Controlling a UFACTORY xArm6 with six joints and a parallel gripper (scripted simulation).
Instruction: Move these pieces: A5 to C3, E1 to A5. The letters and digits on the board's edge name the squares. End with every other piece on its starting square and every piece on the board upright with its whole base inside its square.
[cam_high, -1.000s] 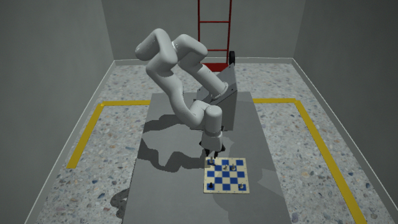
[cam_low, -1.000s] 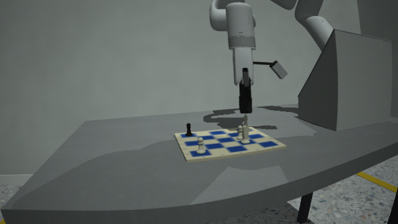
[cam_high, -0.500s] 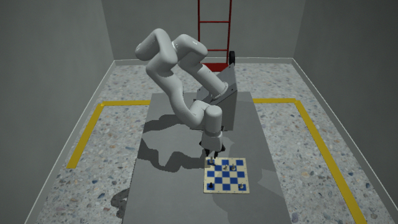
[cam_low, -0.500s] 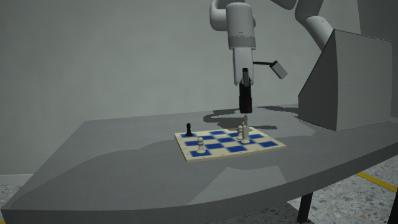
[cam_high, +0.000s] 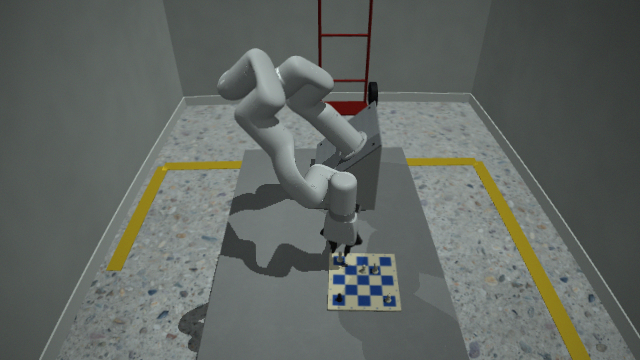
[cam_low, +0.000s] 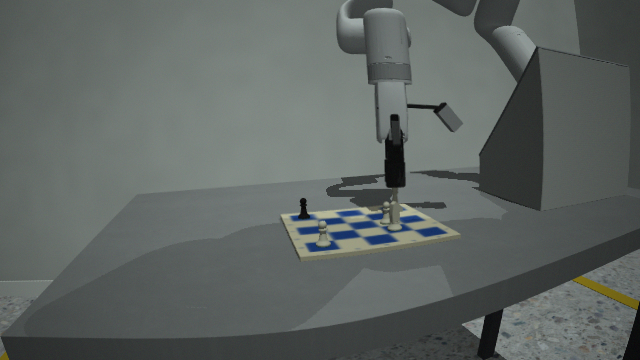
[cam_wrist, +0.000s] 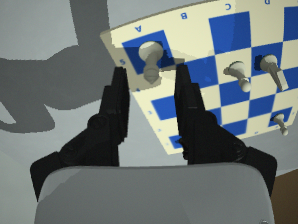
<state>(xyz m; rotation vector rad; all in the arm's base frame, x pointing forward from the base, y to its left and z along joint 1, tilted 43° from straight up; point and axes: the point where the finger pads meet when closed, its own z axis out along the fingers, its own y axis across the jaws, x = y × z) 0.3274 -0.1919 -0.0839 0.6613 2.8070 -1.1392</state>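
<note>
Right now the chessboard is 90 mm ahead of my hand, 60 mm to the left of it and 60 mm below it. Also, from my hand: tall pale piece (110 mm to the left, 60 mm ahead, 50 mm below); then black pawn (150 mm ahead, 50 mm below, 20 mm to the right).
</note>
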